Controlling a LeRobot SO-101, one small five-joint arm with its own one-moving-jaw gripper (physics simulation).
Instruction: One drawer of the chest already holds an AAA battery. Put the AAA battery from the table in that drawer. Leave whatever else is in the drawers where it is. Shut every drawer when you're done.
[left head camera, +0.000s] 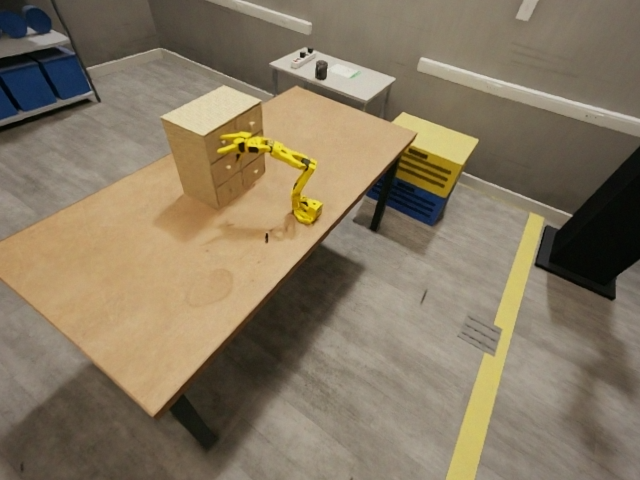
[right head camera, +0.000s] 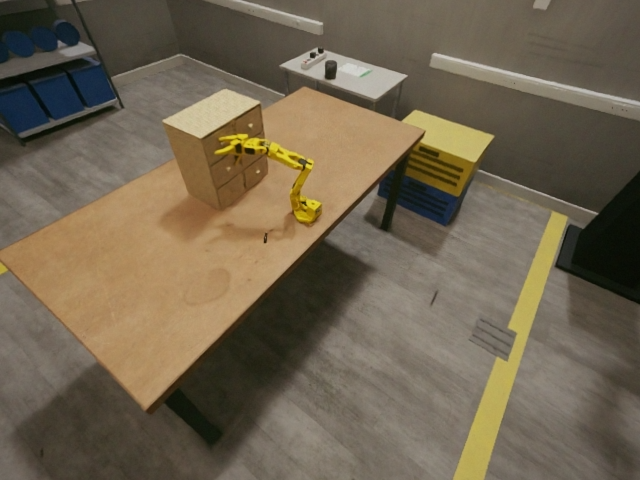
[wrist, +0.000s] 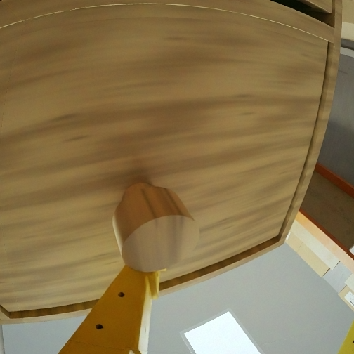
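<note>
The AAA battery (left head camera: 266, 237) (right head camera: 265, 237) is a small dark piece on the table (left head camera: 129, 248) (right head camera: 129, 253), near the arm's base. The wooden chest (left head camera: 191, 160) (right head camera: 193, 165) has three rows of two drawers, and none visibly sticks out in the head views. My gripper (left head camera: 220, 144) (right head camera: 218, 145) is open at the upper left drawer. In the wrist view its notched fixed jaw (wrist: 115, 320) reaches to the edge of that drawer's round knob (wrist: 160, 242); contact is unclear. The moving jaw is swung out to the side. The drawers' contents are hidden.
The arm partly covers the chest's front. The table's near edge runs beside the arm's base. A white side table (left head camera: 372, 87) (right head camera: 382, 88) and stacked yellow and blue boxes (left head camera: 434, 139) (right head camera: 449, 136) stand beyond the table. A shelf rack with blue bins is at the far left.
</note>
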